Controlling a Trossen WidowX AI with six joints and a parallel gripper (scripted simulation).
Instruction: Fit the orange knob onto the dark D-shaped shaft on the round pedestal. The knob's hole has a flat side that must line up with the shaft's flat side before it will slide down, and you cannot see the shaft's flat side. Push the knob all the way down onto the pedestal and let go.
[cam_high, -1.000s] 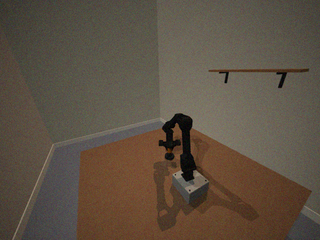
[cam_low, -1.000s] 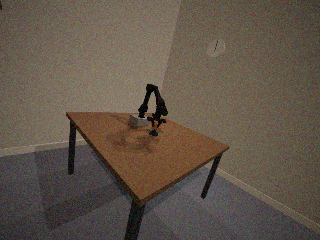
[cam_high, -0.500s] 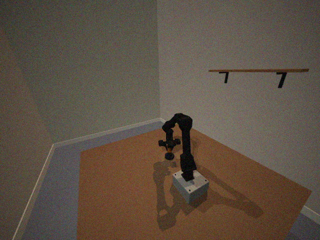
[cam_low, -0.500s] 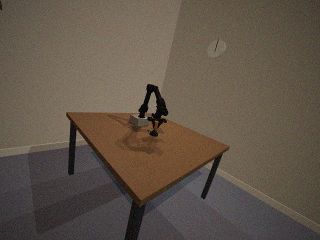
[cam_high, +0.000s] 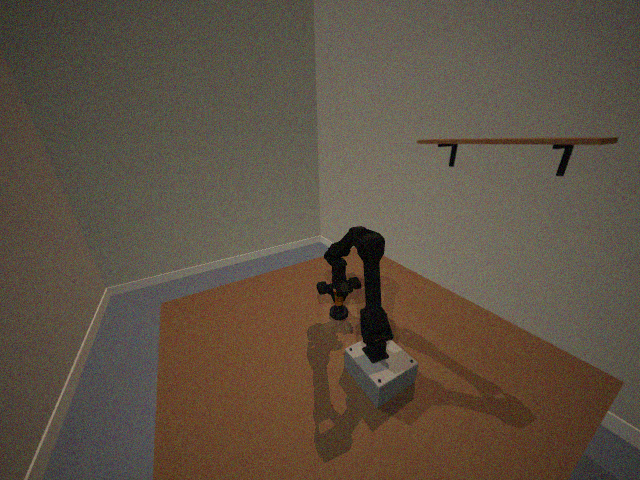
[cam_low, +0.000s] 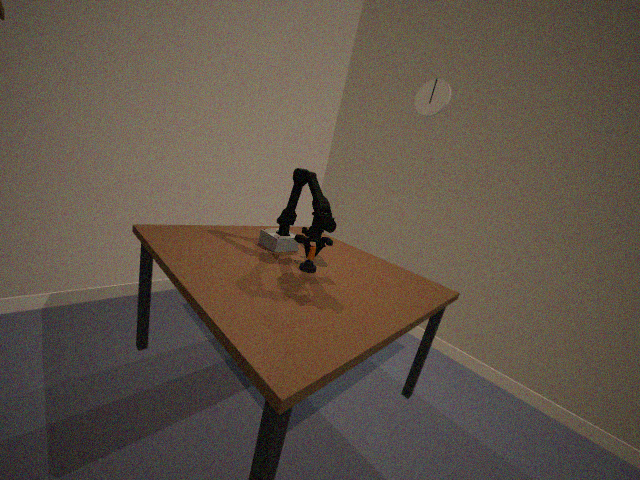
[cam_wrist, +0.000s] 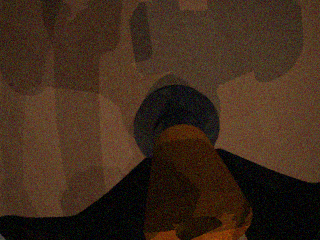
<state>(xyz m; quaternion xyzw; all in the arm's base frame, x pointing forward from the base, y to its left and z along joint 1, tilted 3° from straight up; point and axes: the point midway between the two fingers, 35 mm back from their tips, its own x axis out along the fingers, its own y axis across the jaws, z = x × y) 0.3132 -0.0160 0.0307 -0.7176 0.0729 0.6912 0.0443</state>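
Now: gripper tip 20 mm below the orange knob. The rest, counted from my gripper tip: round pedestal: 40 mm below.
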